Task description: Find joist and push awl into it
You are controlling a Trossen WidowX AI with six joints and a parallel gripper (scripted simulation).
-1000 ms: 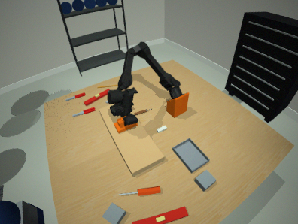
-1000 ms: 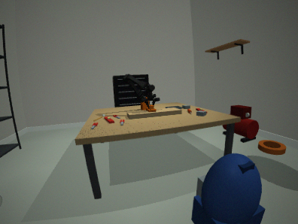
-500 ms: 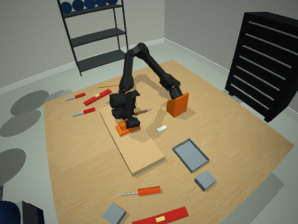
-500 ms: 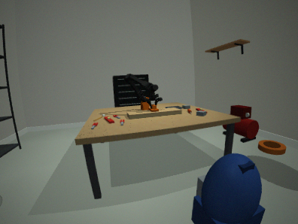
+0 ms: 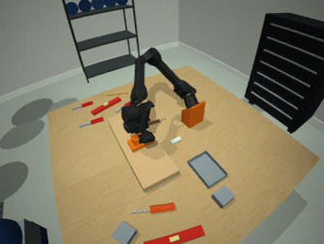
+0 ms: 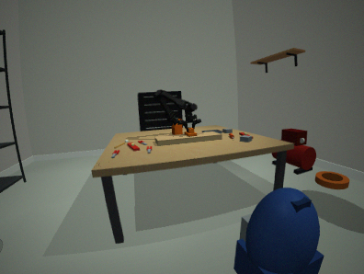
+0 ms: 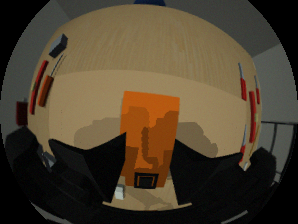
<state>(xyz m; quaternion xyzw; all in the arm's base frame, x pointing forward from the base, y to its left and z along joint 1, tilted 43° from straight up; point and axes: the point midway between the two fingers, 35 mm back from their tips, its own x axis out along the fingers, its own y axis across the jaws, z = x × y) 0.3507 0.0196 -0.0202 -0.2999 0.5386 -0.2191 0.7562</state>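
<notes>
Right now my gripper tip is 4 cm past the indicator window and 3 cm below it. Also, from my gripper tip: orange stud finder 2 cm behind, 2 cm above; grey tray 29 cm to the left, 22 cm behind, 5 cm below; awl 18 cm behind, 13 cm to the right, 6 cm below.
</notes>
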